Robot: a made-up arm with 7 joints. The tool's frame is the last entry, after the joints. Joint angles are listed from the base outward.
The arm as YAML. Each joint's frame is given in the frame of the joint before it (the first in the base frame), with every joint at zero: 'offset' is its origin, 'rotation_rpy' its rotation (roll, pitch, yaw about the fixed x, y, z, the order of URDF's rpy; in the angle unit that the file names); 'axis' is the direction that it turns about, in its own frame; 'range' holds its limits. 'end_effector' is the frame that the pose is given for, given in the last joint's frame.
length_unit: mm
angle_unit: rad
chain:
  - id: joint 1
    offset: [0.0, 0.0, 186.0]
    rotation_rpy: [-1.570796, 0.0, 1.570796]
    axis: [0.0, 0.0, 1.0]
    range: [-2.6, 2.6]
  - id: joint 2
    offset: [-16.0, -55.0, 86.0]
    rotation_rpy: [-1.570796, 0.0, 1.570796]
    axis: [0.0, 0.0, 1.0]
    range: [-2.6, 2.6]
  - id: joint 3
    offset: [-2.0, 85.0, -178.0]
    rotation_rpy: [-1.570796, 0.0, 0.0]
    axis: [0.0, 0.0, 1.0]
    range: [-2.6, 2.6]
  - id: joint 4
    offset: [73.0, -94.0, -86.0]
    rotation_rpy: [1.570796, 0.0, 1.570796]
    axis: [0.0, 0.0, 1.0]
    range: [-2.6, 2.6]
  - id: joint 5
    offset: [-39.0, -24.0, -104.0]
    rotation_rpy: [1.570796, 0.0, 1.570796]
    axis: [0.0, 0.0, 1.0]
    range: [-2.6, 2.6]
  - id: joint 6
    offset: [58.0, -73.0, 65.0]
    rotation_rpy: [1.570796, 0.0, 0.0]
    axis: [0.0, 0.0, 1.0]
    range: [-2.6, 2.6]
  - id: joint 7
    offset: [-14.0, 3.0, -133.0]
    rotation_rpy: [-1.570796, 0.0, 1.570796]
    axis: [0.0, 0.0, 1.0]
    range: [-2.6, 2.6]
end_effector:
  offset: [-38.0, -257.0, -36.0]
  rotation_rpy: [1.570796, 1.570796, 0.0]
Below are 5 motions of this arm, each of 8 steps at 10 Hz.
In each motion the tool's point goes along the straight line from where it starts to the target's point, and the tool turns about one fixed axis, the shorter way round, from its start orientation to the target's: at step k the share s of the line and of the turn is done. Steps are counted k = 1, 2, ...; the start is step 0. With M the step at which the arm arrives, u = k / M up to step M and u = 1 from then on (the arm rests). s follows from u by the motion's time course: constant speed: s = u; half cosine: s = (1 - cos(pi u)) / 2; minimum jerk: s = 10 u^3 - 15 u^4 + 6 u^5.
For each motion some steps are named. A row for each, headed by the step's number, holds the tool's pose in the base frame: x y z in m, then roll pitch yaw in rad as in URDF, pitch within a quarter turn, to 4 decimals.
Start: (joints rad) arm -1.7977 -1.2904 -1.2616 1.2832 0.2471 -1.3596 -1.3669
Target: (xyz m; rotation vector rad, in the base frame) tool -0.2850 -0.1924 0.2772 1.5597 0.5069 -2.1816
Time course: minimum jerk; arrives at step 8
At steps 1, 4, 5, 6, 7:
1: -0.1982 -0.1845 0.3720 0.8903 0.4333 -1.3873
4: -0.2409 -0.1884 0.3254 0.7316 0.9166 -1.7071
5: -0.2607 -0.1902 0.3037 0.4970 1.1136 -2.0071
6: -0.2759 -0.1916 0.2872 0.1368 1.2228 -2.4153
7: -0.2836 -0.1923 0.2787 -0.1259 1.2502 -2.7022

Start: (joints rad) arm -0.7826 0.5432 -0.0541 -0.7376 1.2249 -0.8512 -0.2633
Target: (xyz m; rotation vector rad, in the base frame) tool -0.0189 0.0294 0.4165 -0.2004 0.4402 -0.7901
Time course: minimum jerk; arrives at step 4
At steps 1, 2, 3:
1: -0.0151 -0.0509 0.4256 0.0892 0.4416 -0.2881
2: -0.0168 -0.0154 0.4216 -0.1218 0.4137 -0.5534
3: -0.0185 0.0201 0.4175 -0.3139 0.3379 -0.8016

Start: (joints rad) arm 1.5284 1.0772 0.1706 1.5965 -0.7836 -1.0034 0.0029
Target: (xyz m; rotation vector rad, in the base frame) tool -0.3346 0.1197 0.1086 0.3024 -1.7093 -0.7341
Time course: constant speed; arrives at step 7
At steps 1, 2, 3, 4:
1: -0.2801 0.1473 0.0364 2.1733 -0.4801 -2.3717
2: -0.2892 0.1427 0.0484 2.1228 -0.5558 -2.3358
3: -0.2982 0.1381 0.0605 2.0665 -0.6298 -2.2935
4: -0.3073 0.1335 0.0725 2.0027 -0.7015 -2.2432

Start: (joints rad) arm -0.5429 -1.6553 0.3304 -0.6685 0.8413 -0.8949 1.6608
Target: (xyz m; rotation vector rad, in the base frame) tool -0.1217 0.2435 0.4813 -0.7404 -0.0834 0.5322
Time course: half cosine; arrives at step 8
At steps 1, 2, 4, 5, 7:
1: -0.2335 0.2530 0.4306 0.5656 0.8749 2.6787
2: -0.2209 0.2519 0.4363 0.3289 0.9387 2.3559
4: -0.1798 0.2484 0.4549 -0.4427 0.7881 1.3028
5: -0.1576 0.2465 0.4650 -0.6395 0.5536 0.9383
7: -0.1261 0.2439 0.4793 -0.7287 0.1675 0.5629

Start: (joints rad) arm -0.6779 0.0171 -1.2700 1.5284 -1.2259 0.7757 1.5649
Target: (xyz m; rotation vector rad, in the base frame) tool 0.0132 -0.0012 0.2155 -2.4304 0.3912 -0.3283
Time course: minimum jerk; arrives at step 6
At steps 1, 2, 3, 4, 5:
1: 0.1331 0.0085 0.2917 2.8565 -0.7454 0.2273
2: 0.1114 0.0068 0.2779 3.0933 -0.6806 0.0511
3: 0.0754 0.0038 0.2550 -2.8622 -0.5150 -0.1699
4: 0.0393 0.0009 0.2321 -2.6041 -0.3041 -0.3086
5: 0.0176 -0.0008 0.2183 -2.4707 -0.1649 -0.3605

